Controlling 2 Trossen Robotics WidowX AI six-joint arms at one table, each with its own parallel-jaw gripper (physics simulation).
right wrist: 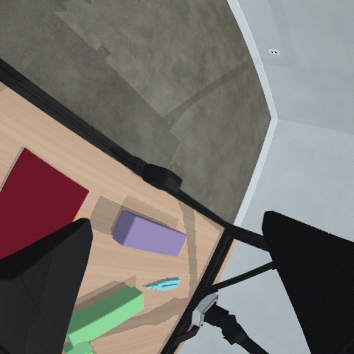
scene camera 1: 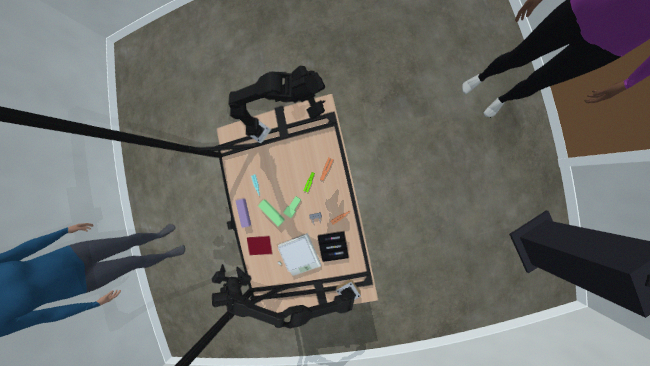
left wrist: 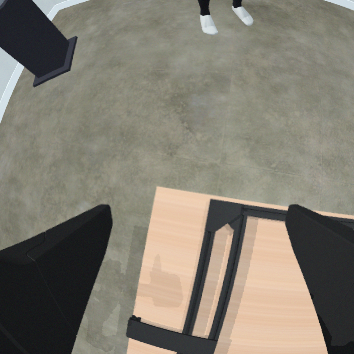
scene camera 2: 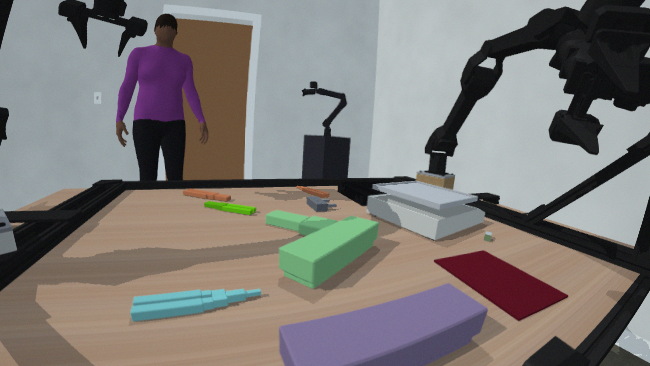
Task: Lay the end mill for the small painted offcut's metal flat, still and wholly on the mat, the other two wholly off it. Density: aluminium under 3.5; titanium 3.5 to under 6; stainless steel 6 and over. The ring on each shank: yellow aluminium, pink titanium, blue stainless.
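Places are measured from the left arm's base along level axes (x right, y ahead, z up), in metres.
Pixels of known places: left gripper, fingertip midpoint: (scene camera 1: 320, 92) (left wrist: 201, 215) (scene camera 2: 102, 52); right gripper, fingertip midpoint: (right wrist: 177, 225) (scene camera 1: 229, 265) (scene camera 2: 611, 126); left arm's base, origin of the base link: (right wrist: 209, 311) (scene camera 1: 257, 130); right arm's base, origin of the base link: (scene camera 1: 348, 293) (scene camera 2: 436, 173).
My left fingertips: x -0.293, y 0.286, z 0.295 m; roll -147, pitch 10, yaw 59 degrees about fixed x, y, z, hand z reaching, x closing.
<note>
For each thing: its top centre in the pictures, then the offset to it from my left fingertips. Level surfaces: height alone.
- small painted offcut, middle of its top: (scene camera 2: 488, 233) (scene camera 1: 279, 263) dx +0.850, dy +0.261, dz -0.340 m
- dark red mat, its level: dz -0.349 m
- black rack, middle of its top: (scene camera 2: 374, 187) (scene camera 1: 333, 247) dx +0.564, dy +0.446, dz -0.323 m
- mill, middle of its top: (scene camera 1: 332, 238) dx +0.531, dy +0.414, dz -0.338 m
- purple block, middle of its top: (scene camera 2: 396, 320) (right wrist: 159, 239) (scene camera 1: 242, 213) dx +0.740, dy -0.089, dz -0.313 m
- large green block, middle of its top: (scene camera 2: 336, 233) (right wrist: 109, 321) (scene camera 1: 270, 213) dx +0.627, dy +0.052, dz -0.313 m
- smaller green piece, middle of its top: (scene camera 2: 299, 218) (scene camera 1: 292, 206) dx +0.524, dy +0.130, dz -0.334 m
- cyan tool, middle of its top: (scene camera 2: 198, 296) (right wrist: 164, 285) (scene camera 1: 255, 185) dx +0.561, dy -0.123, dz -0.342 m
- lime tool, middle of its top: (scene camera 2: 228, 205) (scene camera 1: 309, 182) dx +0.355, dy +0.123, dz -0.341 m
- grey piece, middle of its top: (scene camera 2: 322, 199) (scene camera 1: 315, 218) dx +0.495, dy +0.273, dz -0.335 m
The small painted offcut (scene camera 1: 279, 263) (scene camera 2: 488, 236) sits on the table beside the white scale (scene camera 1: 299, 254) (scene camera 2: 430, 217). The scale's display is unreadable. The dark red mat (scene camera 1: 259, 245) (scene camera 2: 500, 285) (right wrist: 40, 205) lies flat and bare. Three end mills lie in separate slots of the black rack (scene camera 1: 321, 250): one mill (scene camera 1: 332, 238), a middle one (scene camera 1: 333, 246) and a lower one (scene camera 1: 337, 253); their ring colours are too small to tell surely. My left gripper (scene camera 1: 315, 109) (scene camera 2: 102, 51) (left wrist: 201, 215) is open and empty above the table's far end. My right gripper (scene camera 1: 231, 273) (right wrist: 177, 225) is open and empty, high near the mat's side edge.
A purple block (scene camera 1: 243, 213) (scene camera 2: 382, 327) (right wrist: 152, 235), a large green block (scene camera 1: 271, 213) (scene camera 2: 327, 252), a smaller green piece (scene camera 1: 292, 206), a cyan tool (scene camera 1: 255, 184) (scene camera 2: 195, 301), a lime tool (scene camera 1: 309, 182), orange tools (scene camera 1: 326, 169) (scene camera 1: 340, 217) and a grey piece (scene camera 1: 315, 217) lie about. Black frame rails border the table.
</note>
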